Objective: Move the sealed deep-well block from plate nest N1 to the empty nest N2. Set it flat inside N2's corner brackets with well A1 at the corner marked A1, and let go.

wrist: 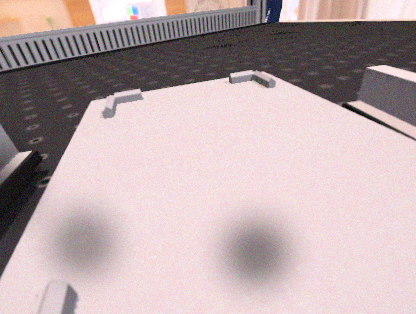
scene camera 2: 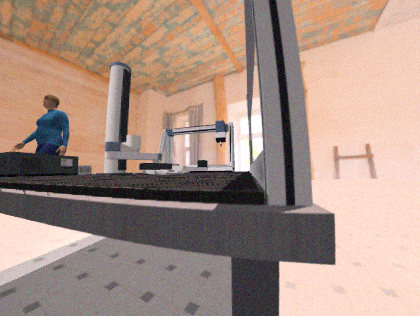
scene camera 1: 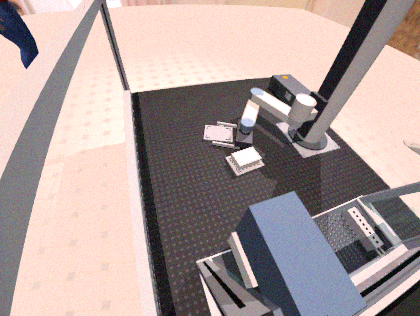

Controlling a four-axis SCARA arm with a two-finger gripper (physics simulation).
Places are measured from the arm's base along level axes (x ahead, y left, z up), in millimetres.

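Pixels of known places: gripper, between the fingertips: [wrist: 196, 113] [scene camera 1: 215, 132]; arm's base, origin of its link: [scene camera 1: 306, 136].
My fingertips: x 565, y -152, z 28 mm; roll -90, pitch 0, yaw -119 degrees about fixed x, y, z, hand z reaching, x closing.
For each thing: its top centre in the pictures, then the offset to it from my fingertips. "spot": a spot on its surface instead.
- block, centre of its top: [scene camera 1: 246, 155] dx -79, dy +234, dz +38 mm
- light nest plate, centre of its top: [scene camera 1: 245, 160] dx -79, dy +234, dz +2 mm
- nest, centre of its top: [wrist: 220, 124] [scene camera 1: 218, 132] [scene camera 2: 166, 171] dx -20, dy +4, dz +2 mm
- dark box, a spot on its surface: [scene camera 1: 292, 89] spot: dx -633, dy -180, dz +99 mm
- large blue housing, a spot on its surface: [scene camera 1: 300, 250] spot: dx +175, dy +693, dz +472 mm
- white perforated strip, a spot on its surface: [scene camera 1: 365, 227] spot: dx -358, dy +720, dz +79 mm
The block [scene camera 1: 246, 155], pale with a white top, sits on a light nest plate [scene camera 1: 239, 172] near the middle of the mat. The other nest [scene camera 1: 218, 133] [wrist: 200, 165] is empty, a pale plate with small grey corner brackets. I cannot read the nest labels or the A1 mark. My gripper [scene camera 1: 216, 133] [wrist: 196, 113] is open and empty, its two fingers low along opposite sides of the empty nest. The block stands to one side of the gripper, apart from it, and does not show in the wrist view. In scene camera 2 the nests are too small to tell apart.
The arm's column [scene camera 1: 327, 85] [scene camera 2: 116, 115] stands beyond the nests. A dark box [scene camera 1: 292, 89] is behind the arm. A large blue housing [scene camera 1: 300, 250] and a white perforated strip [scene camera 1: 365, 227] are in the foreground of scene camera 1. A rail [scene camera 1: 134, 175] runs along the mat's edge.
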